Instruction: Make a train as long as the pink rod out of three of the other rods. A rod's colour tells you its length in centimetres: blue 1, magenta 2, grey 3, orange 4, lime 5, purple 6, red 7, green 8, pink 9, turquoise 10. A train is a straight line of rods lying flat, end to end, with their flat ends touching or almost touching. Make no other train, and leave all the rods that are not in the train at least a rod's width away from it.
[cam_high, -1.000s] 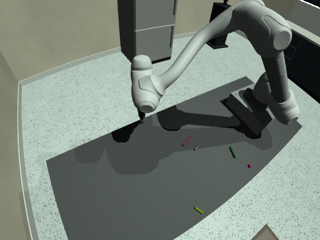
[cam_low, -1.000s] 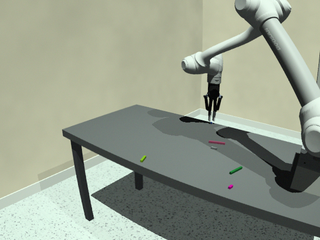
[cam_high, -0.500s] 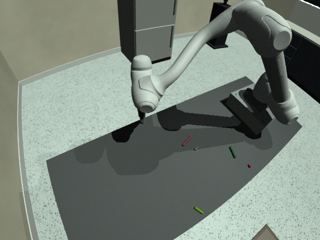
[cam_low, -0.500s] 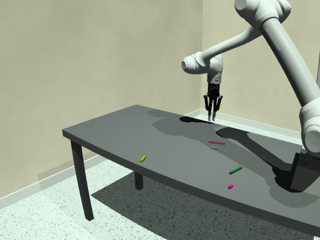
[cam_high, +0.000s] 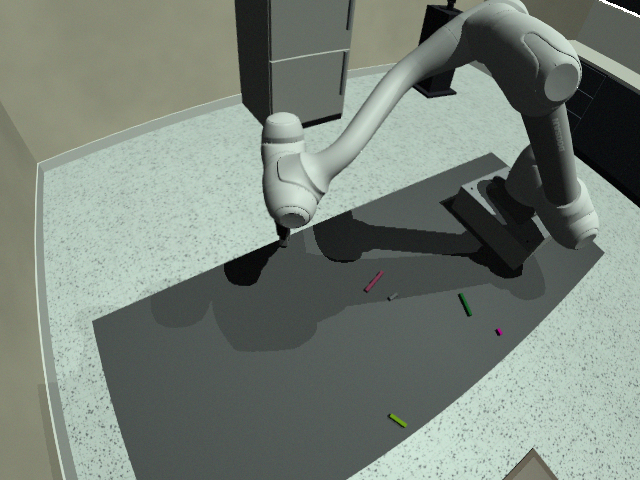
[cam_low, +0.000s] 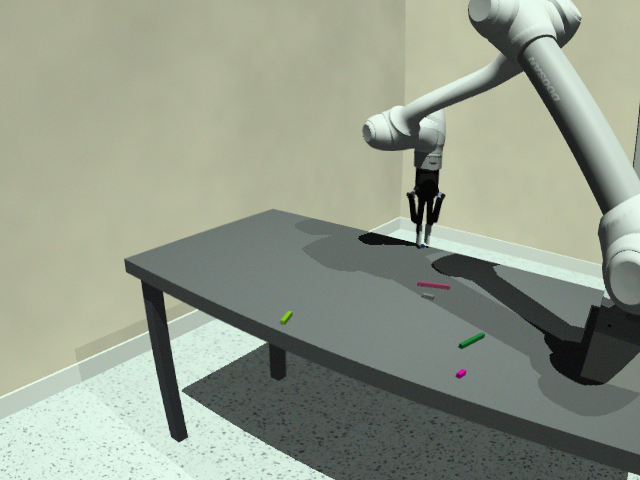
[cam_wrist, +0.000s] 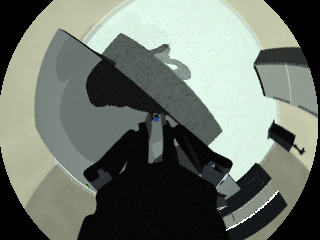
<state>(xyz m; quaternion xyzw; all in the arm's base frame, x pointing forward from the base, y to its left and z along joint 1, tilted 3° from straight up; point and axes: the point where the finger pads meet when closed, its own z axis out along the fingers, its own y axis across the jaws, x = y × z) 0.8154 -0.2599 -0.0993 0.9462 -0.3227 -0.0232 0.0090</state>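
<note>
The blue rod is 4 cm below my hand. Also, from my hand: pink rod (25 cm to the left, 18 cm behind, 4 cm below); grey rod (32 cm to the left, 21 cm behind, 4 cm below); green rod (46 cm to the left, 40 cm behind, 4 cm below).
</note>
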